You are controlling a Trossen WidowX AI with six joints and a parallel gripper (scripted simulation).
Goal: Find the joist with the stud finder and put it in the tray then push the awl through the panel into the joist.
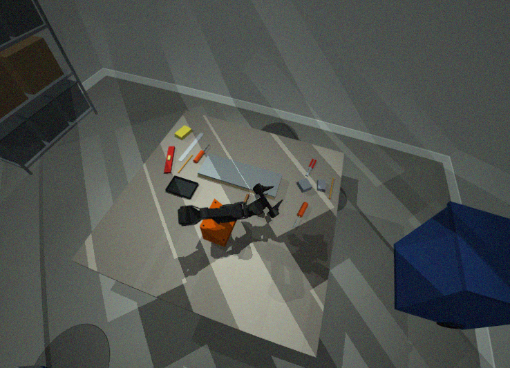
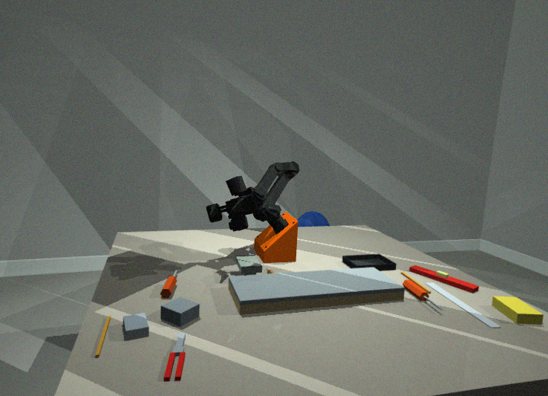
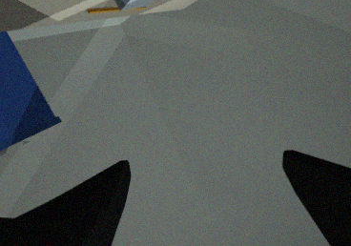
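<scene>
My gripper tip is now 1 cm short of the stud finder, 10 cm to the right of it and 21 cm above it. The rest, counted from my gripper tip: awl 3 cm behind, 18 cm to the left, 21 cm below; ruler 24 cm ahead, 73 cm to the left, 22 cm below; black tray 9 cm behind, 58 cm to the left, 21 cm below.
</scene>
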